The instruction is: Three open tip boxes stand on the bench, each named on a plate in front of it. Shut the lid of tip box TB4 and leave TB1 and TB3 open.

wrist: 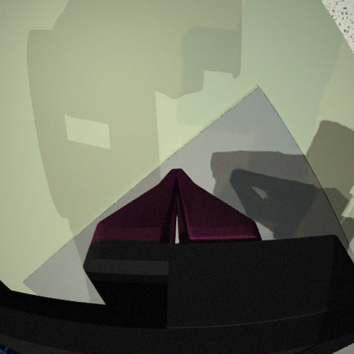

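Note:
My gripper [176,177] is shut, its two dark magenta fingers meeting at the tips with a thin gap lower down and no object between them. It points down over a flat grey square [250,117] that lies on a pale green surface. No tip box, lid or name plate can be made out in the wrist view, so the state of TB4, TB1 and TB3 cannot be told. The black gripper body hides the lower part of the view.
The pale green surface [135,135] spreads around the grey square, with shadows across both. A speckled white surface [342,17] shows at the top right corner. A small dark blue patch [4,348] shows at the bottom left corner, too little to identify.

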